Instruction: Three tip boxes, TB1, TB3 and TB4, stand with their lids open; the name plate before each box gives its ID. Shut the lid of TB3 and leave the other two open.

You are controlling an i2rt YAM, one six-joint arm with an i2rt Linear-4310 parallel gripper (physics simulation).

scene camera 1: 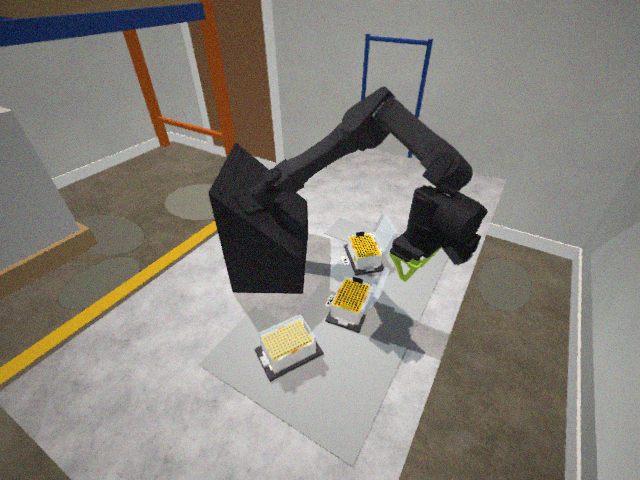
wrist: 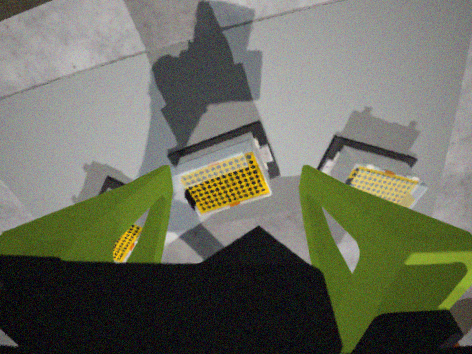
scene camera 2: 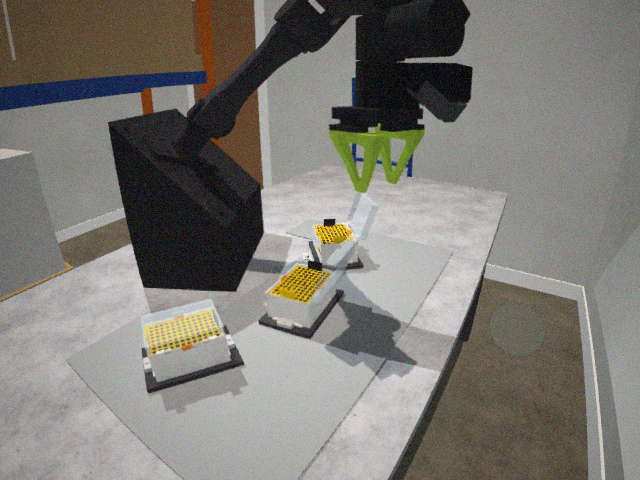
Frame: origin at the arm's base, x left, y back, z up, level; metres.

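Seen in the pictures: gripper, between the fingertips: (scene camera 1: 411,272) (wrist: 236,176) (scene camera 2: 377,187); arm's base, origin of its link: (scene camera 1: 258,199) (scene camera 2: 181,153).
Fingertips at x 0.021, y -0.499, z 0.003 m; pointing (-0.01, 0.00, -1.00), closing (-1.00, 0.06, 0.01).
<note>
Offsets run from my fingertips to a thing's top centre. "*": to the spot under its first point. Level surfaces: height alone.
The near box {dz -0.198, dx -0.204, dy +0.214 m} (scene camera 1: 286,347) (scene camera 2: 188,356) has its clear lid down over the yellow rack; it also shows pale at right in the wrist view (wrist: 384,184). Its ID does not show. The middle box, TB4 {dz -0.201, dx +0.024, dy +0.170 m} (scene camera 1: 349,303) (scene camera 2: 297,304) (wrist: 227,187), has its clear lid {dz -0.122, dx +0.045, dy +0.107 m} (scene camera 1: 381,285) (scene camera 2: 342,258) standing open. The far box {dz -0.210, dx +0.223, dy +0.281 m} (scene camera 1: 364,252) (scene camera 2: 333,245) also has its clear lid {* dz -0.167, dx +0.303, dy +0.242 m} (scene camera 1: 385,228) (scene camera 2: 363,217) open; a finger partly covers it in the wrist view. Its small name plate {* dz -0.274, dx +0.177, dy +0.316 m} (scene camera 1: 344,260) is too blurred to read. My gripper (scene camera 1: 412,270) (scene camera 2: 377,186) (wrist: 236,176) is open and empty, high above the boxes' lid side.
The boxes stand on a grey mat {dz -0.276 m} (scene camera 1: 336,408) (scene camera 2: 284,413) (wrist: 310,75) on the marbled table {dz -0.279 m} (scene camera 1: 134,413) (scene camera 2: 51,428). The black arm base (scene camera 1: 263,248) (scene camera 2: 186,222) stands left of the middle and far boxes. The table's right edge lies beyond the mat.
</note>
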